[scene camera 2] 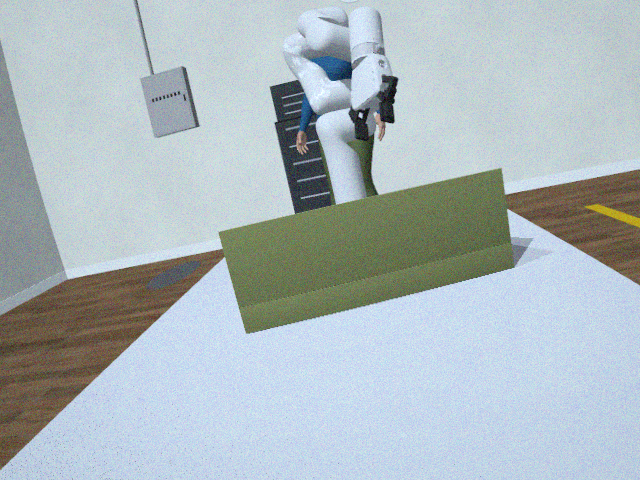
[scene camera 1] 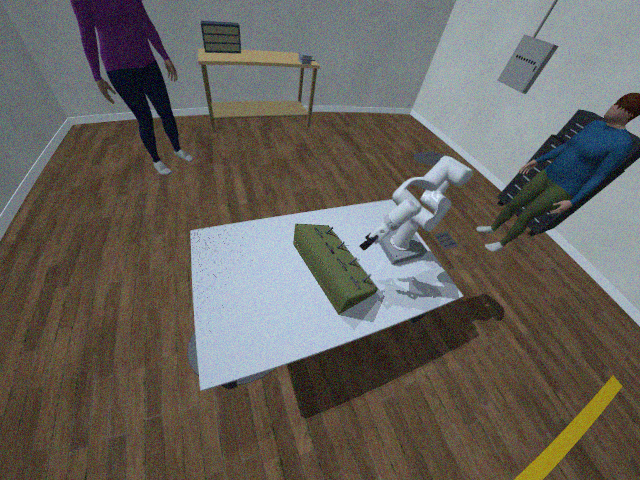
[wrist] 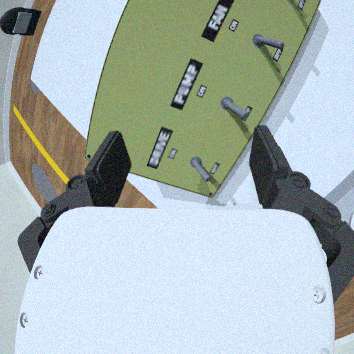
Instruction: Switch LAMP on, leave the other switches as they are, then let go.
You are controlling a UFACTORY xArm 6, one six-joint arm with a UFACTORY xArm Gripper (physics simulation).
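Frame: origin at the arm's base, x ahead, y left, z up, level; millimetres.
Seen in the pictures: gripper, between the fingertips: (scene camera 2: 374, 131) (scene camera 1: 364, 243) (wrist: 187, 144); arm's base, origin of its link: (scene camera 1: 399, 242).
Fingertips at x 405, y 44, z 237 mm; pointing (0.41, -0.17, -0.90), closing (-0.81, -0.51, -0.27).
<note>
Pixels of each thing's top centre, then the offset from my fingertips to it. Level surfaces: height alone.
- white table, height of its surface: dz -290 mm
- FAN label, centre of its top: (wrist: 216, 15) dx +84, dy -135, dz -158 mm
- PUMP label, centre of its top: (wrist: 184, 84) dx +77, dy -15, dz -158 mm
- blurred end label, centre of its top: (wrist: 157, 149) dx +69, dy +104, dz -158 mm
- FAN lever, centre of its top: (wrist: 270, 38) dx +2, dy -140, dz -159 mm
- PUMP lever, centre of its top: (wrist: 234, 109) dx -5, dy -21, dz -159 mm
- end lever, centre of its top: (wrist: 198, 174) dx -12, dy +99, dz -159 mm
A green switch panel (scene camera 1: 321, 268) (scene camera 2: 361, 248) (wrist: 135, 75) stands on the white table (scene camera 1: 242, 310) (scene camera 2: 330, 392). Its switches face the arm; scene camera 2 shows its back. In the wrist view, the FAN label (wrist: 217, 19), the PUMP label (wrist: 186, 84) and a blurred end label (wrist: 160, 148) stand beside grey levers: the FAN lever (wrist: 269, 42), the PUMP lever (wrist: 235, 107) and the end lever (wrist: 201, 169). Part of a further lever shows at the top edge. The LAMP label does not show. My gripper (scene camera 1: 366, 241) (scene camera 2: 374, 130) (wrist: 187, 144) is open and empty, above and apart from the panel.
The arm's base (scene camera 1: 402, 252) stands on the table behind the gripper. A person in blue (scene camera 1: 578, 149) stands beyond the base, and a person in purple (scene camera 1: 126, 41) near a wooden workbench (scene camera 1: 258, 57). A grey wall box (scene camera 1: 527, 64) (scene camera 2: 170, 108) hangs on the wall.
</note>
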